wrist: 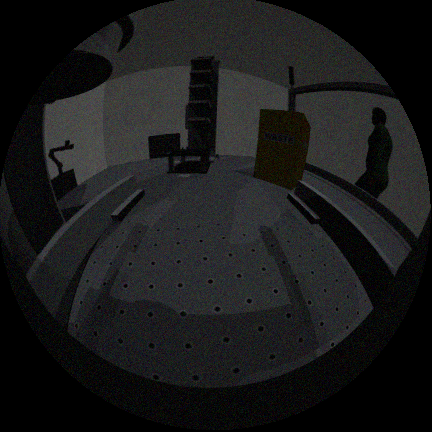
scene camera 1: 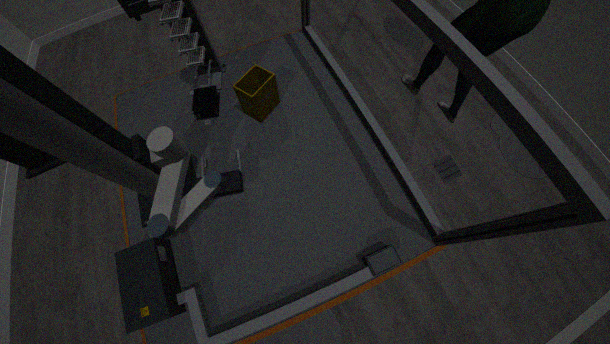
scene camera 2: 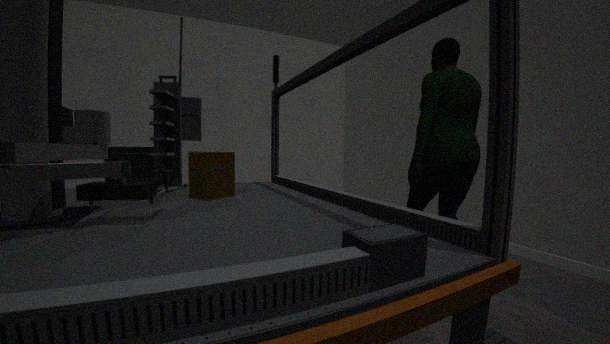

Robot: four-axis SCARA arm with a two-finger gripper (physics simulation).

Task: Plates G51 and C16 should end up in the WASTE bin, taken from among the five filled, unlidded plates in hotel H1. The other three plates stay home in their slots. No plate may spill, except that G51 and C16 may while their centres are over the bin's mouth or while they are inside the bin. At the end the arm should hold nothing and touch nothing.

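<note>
The yellow WASTE bin stands upright on the table with its mouth open at the top. A tall dark rack, apparently hotel H1, stands behind and left of it. Pale gridded plates show one above another in it in scene view 1; their labels cannot be read, so G51 and C16 cannot be told apart. My gripper is open and empty, low over the table, apart from bin and rack. Its wrist view faces the rack, with the bin at right.
A black device stands between the rack and my gripper, left of the bin. A grey box sits at the table's near corner. A dark cabinet is near the arm. A person stands beyond the framed guard. The scene is dim.
</note>
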